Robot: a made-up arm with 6 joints. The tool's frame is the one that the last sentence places.
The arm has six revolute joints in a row. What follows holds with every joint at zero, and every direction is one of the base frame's. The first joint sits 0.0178 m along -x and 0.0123 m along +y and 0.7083 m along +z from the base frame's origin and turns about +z. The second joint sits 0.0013 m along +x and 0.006 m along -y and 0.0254 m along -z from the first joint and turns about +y. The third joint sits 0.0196 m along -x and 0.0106 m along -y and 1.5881 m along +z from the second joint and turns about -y. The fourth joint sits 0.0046 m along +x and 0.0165 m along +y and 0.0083 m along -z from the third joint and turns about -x. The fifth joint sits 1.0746 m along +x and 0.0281 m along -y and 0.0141 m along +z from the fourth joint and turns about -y. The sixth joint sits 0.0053 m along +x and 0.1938 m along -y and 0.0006 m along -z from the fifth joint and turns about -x. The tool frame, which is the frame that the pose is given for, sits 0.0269 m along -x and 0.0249 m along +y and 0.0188 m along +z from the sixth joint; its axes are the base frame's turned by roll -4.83, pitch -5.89 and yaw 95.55 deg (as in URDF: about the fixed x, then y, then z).
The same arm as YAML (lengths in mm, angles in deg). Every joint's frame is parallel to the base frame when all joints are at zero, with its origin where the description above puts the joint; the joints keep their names.
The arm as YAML. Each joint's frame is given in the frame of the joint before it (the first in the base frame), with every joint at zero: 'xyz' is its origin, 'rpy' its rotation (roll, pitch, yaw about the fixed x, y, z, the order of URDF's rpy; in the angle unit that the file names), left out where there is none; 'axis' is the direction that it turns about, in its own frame. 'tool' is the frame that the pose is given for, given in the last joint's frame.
units:
  length: mm
  angle: deg
joints:
  - name: joint 1
    type: revolute
    origin:
      xyz: [-17.8, 12.3, 708.3]
    axis: [0.0, 0.0, 1.0]
  - name: joint 2
    type: revolute
    origin:
      xyz: [1.3, -6.0, -25.4]
    axis: [0.0, 1.0, 0.0]
  - name: joint 3
    type: revolute
    origin:
      xyz: [-19.6, -10.6, 1588.1]
    axis: [0.0, -1.0, 0.0]
  - name: joint 4
    type: revolute
    origin:
      xyz: [4.6, 16.5, -8.3]
    axis: [-1.0, 0.0, 0.0]
  - name: joint 5
    type: revolute
    origin:
      xyz: [1074.6, -28.1, 14.1]
    axis: [0.0, -1.0, 0.0]
  - name: joint 6
    type: revolute
    origin:
      xyz: [5.3, -193.8, -0.6]
    axis: [-1.0, 0.0, 0.0]
tool:
  origin:
    xyz: [-26.9, 24.9, 18.8]
    rpy: [-4.83, -5.89, 95.55]

